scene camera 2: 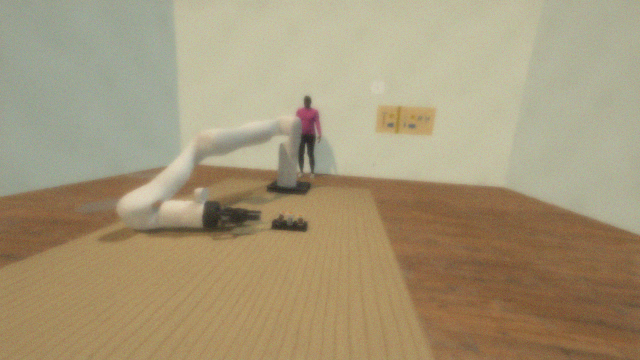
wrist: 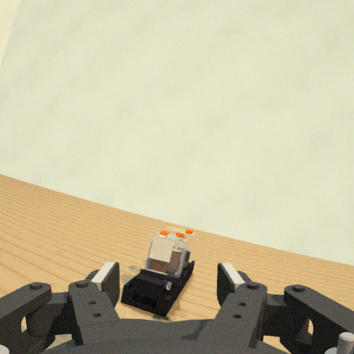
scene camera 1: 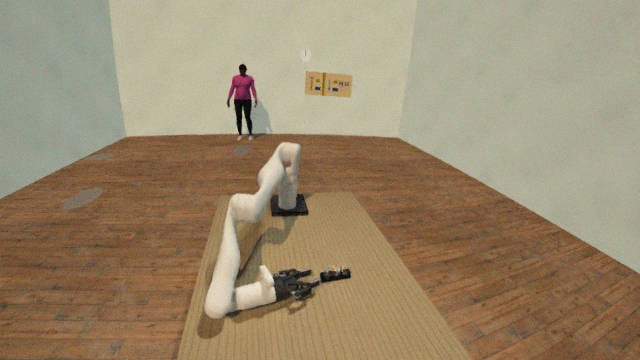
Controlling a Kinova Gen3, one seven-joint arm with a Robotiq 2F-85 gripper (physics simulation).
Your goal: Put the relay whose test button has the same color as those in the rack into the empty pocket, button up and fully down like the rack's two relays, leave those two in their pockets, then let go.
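Pixels of known places: gripper, between the fingertips: (scene camera 2: 261,215) (scene camera 1: 315,276); arm's base, origin of its link: (scene camera 2: 286,185) (scene camera 1: 287,205).
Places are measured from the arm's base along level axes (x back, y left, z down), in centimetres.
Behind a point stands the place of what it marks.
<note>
The black rack (scene camera 1: 342,276) {y 13.1, x -51.1, z 1.2 cm} (scene camera 2: 290,228) {y 11.6, x -51.2, z 1.9 cm} (wrist: 131,289) lies on the mat just beyond the fingertips. Three clear-cased relays with orange buttons show close together on it in the wrist view. The nearest relay (wrist: 162,250) has a pale square face and stands roughly upright, button up, at the rack; its base is partly hidden, so its pocket and depth cannot be told. The other two overlap behind it, near the orange buttons. My gripper (scene camera 1: 315,278) {y 2.7, x -51.6, z -1.5 cm} (scene camera 2: 260,215) {y 2.7, x -51.6, z -1.5 cm} (wrist: 168,279) is open, its fingers apart from the rack and relays, with nothing between them. No relay with another button colour can be made out.
The arm's black base plate (scene camera 1: 289,212) {y 0.5, x -6.2, z 0.6 cm} (scene camera 2: 288,189) {y 2.2, x -6.4, z 0.6 cm} stands at the back of the ribbed mat (scene camera 1: 320,225) {y 14.0, x -16.5, z 2.6 cm} (scene camera 2: 225,280) {y 3.9, x -79.4, z 2.7 cm}. A person in a pink top (scene camera 1: 243,88) (scene camera 2: 308,121) stands near the far wall, away from the mat.
</note>
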